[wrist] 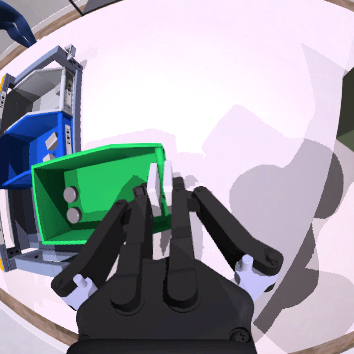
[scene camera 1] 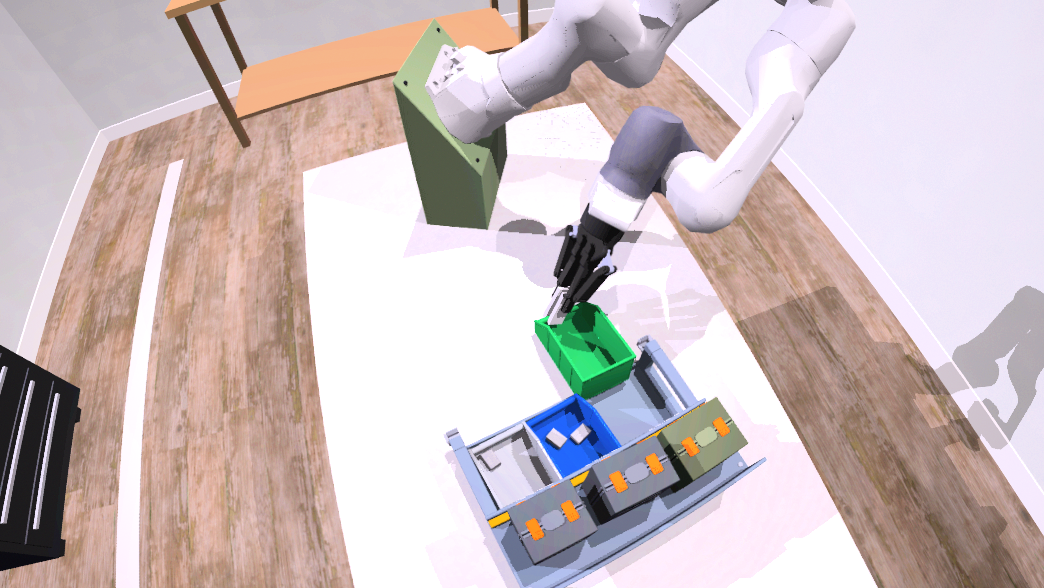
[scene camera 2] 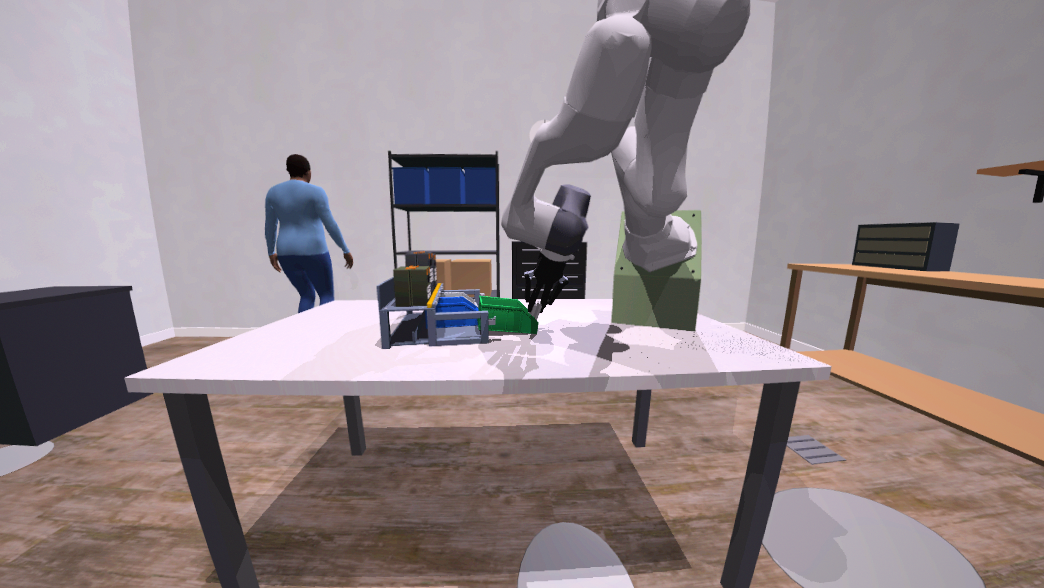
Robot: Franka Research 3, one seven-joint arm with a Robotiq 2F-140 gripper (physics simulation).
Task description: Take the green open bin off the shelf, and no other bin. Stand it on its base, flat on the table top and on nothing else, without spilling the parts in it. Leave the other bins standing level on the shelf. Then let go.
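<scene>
The green open bin (scene camera 1: 573, 349) (scene camera 2: 504, 315) (wrist: 112, 182) is upright or nearly so, in front of the shelf (scene camera 1: 471, 474) (wrist: 77, 110), with its back end at or over the shelf's front edge. Whether its base touches the shelf or the table is hidden. Two round grey parts (wrist: 71, 194) (wrist: 74, 215) lie in it near the back. My gripper (scene camera 1: 556, 314) (scene camera 2: 536, 311) (wrist: 162, 172) is shut on its low front wall, one finger inside and one outside. The blue bin (scene camera 1: 569, 417) (wrist: 25, 145) and the grey bin (scene camera 1: 515, 466) (wrist: 37, 90) sit side by side on the shelf.
Grey and olive cases (scene camera 1: 553, 520) (scene camera 1: 635, 473) (scene camera 1: 702, 438) with orange latches stand behind the bins. The shelf's right side rail (scene camera 1: 673, 372) is close to the green bin's back end. The olive robot pedestal (scene camera 1: 452, 175) (scene camera 2: 657, 299) stands opposite the shelf.
</scene>
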